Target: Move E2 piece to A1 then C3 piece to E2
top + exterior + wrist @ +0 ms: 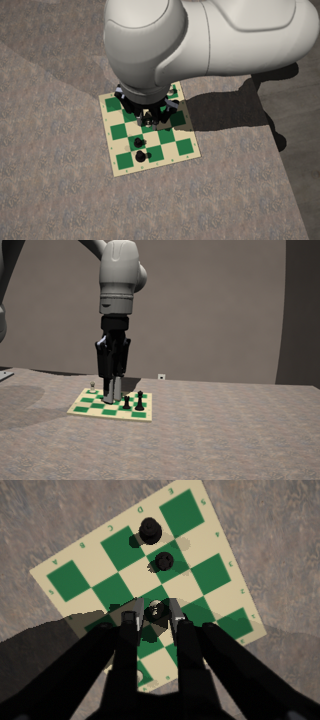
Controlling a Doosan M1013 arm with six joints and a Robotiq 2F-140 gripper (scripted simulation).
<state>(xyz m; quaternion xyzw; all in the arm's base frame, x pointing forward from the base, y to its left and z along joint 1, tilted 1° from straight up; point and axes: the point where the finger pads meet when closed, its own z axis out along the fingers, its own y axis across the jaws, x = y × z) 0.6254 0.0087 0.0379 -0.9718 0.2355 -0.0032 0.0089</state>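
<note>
The white pawn lies 30 mm below my hand. Also, from my hand: black queen 80 mm ahead, 30 mm to the right, 10 mm below; then white piece 80 mm behind, 70 mm to the left, 20 mm below; then chessboard 40 mm below.
</note>
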